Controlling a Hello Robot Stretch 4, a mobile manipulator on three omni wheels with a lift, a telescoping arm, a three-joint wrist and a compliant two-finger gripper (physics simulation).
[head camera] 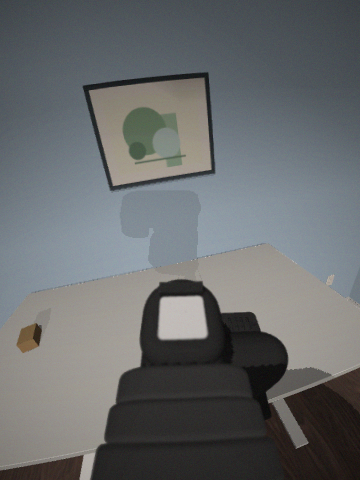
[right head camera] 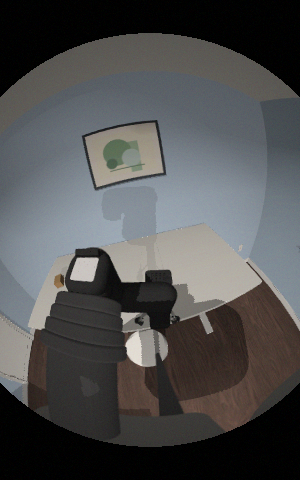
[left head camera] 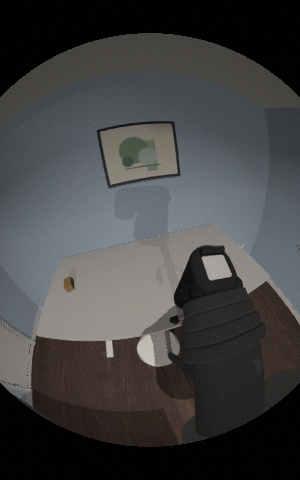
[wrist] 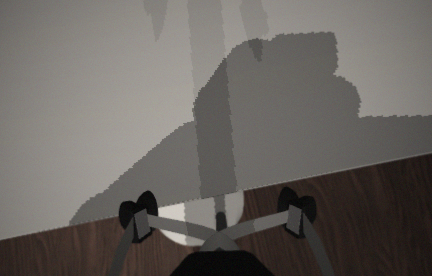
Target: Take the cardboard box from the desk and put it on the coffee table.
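Where they show: gripper, fingertip midpoint: [wrist: 217, 205]; robot's base at its link origin: [right head camera: 147, 346] [left head camera: 157, 346].
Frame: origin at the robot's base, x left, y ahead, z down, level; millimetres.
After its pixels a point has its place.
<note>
The cardboard box [head camera: 29, 338] @(x 482, y 202, z -949 mm) [left head camera: 69, 284] @(x 477, y 201, z -948 mm) [right head camera: 58, 280] @(x 482, y 207, z -949 mm) is small and brown. It stands near the left end of the pale desk [head camera: 75, 390] @(x 220, y 42, z -899 mm) [left head camera: 110, 310] @(x 166, y 58, z -899 mm) [right head camera: 220, 260] @(x -628, y 312, z -899 mm) [wrist: 75, 100] @(x 14, y 107, z -899 mm). It does not show in the wrist view. My gripper [right head camera: 157, 320] @(x -212, y -47, z -986 mm) [wrist: 217, 205] @(x -212, y -47, z -986 mm) is open, with no object between its fingertips. It is at the desk's front edge, well to the right of the box. In the head camera view the arm and wrist hide the fingers. The coffee table cannot be made out in these views.
A round white disc [left head camera: 147, 349] @(x 77, y -56, z -191 mm) [right head camera: 134, 348] @(x 84, y -53, z -193 mm) [wrist: 172, 225], perhaps a stool seat, is below the gripper by the desk's front edge. White desk legs [head camera: 291, 422] [left head camera: 110, 349] [right head camera: 206, 324] show over the wood floor. A framed picture [head camera: 102, 140] @(x 149, y 683, z -1612 mm) hangs on the wall behind.
</note>
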